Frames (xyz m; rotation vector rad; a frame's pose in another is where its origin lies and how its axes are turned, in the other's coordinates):
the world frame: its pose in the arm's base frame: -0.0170 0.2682 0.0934 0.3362 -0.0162 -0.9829
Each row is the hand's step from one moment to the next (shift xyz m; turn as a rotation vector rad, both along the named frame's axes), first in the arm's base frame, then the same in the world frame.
Working: the arm's base frame: its pose in the world frame: 0.2417 -0.1490 -0.0185 -0.3362 0.0162 0.9829

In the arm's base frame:
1: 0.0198 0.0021 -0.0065 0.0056 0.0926 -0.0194
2: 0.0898 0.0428 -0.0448 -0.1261 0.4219 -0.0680
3: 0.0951 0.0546 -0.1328 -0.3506 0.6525 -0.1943
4: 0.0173 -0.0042 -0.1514 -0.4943 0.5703 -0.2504
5: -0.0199 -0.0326 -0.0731 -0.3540 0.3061 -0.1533
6: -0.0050 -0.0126 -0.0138 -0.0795 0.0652 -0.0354
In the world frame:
1: 0.0102 0.0153 -0.0100 -0.0699 0.0460 -0.0445
2: 0.0213 0.0819 -0.0689 -0.4062 0.0920 -0.1584
3: 0.0267 0.0670 -0.1564 -0.7028 -0.0096 -0.3039
4: 0.0339 -0.0314 -0.1453 -0.7082 -0.1842 -0.3111
5: 0.0256 -0.0536 -0.0572 -0.4271 -0.1764 -0.1703
6: 0.0094 -0.0144 -0.0088 -0.0929 -0.0417 -0.0382

